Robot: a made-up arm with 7 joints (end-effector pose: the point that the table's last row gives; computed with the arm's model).
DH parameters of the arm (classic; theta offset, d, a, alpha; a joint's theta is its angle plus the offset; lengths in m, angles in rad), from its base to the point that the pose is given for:
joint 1: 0 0.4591 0 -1.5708
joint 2: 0 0 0 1.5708
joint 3: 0 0.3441 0.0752 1.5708
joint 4: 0 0 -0.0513 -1.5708
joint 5: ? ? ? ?
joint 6: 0 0 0.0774 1.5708
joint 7: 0 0 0 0
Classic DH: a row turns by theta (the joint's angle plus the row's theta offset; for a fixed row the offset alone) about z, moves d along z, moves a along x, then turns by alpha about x.
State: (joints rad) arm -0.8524 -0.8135 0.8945 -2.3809 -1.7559 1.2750 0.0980
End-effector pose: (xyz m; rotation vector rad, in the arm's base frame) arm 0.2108 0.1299 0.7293 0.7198 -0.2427 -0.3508
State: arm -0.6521 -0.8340 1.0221 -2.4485 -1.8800 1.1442 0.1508
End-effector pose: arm 0.1732 0.1908 0.6995 0.4950 -0.1998 -0.0892
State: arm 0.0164 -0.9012 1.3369 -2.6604 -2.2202 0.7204 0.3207
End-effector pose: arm -0.0351 0.2669 0.6254 -0.0526 -0.3874 0.9338
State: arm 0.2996 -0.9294 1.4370 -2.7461 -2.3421 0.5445 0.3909
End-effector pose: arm -0.1255 0.2373 0.6004 -0.1930 -0.5702 1.3878
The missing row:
joint 5: 0 0.2386 0 1.5708
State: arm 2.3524 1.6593 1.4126 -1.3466 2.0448 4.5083 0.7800
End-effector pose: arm -0.4495 0.1419 0.3728 2.6571 -0.4180 0.4117
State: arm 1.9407 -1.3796 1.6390 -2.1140 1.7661 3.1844 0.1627
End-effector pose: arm -0.1934 -0.3307 0.5618 -0.5455 -1.6016 0.2370
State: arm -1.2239 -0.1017 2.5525 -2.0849 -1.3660 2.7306 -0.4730
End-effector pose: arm 0.0059 0.3730 0.6937 0.1828 2.3362 0.9519
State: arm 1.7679 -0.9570 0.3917 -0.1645 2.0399 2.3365 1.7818
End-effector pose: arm 0.0973 -0.4500 0.9151 -0.0947 -1.8945 1.9402
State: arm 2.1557 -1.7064 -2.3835 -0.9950 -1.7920 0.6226 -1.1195
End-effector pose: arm 0.4065 -0.3487 0.1427 -1.6150 -0.8177 2.1655
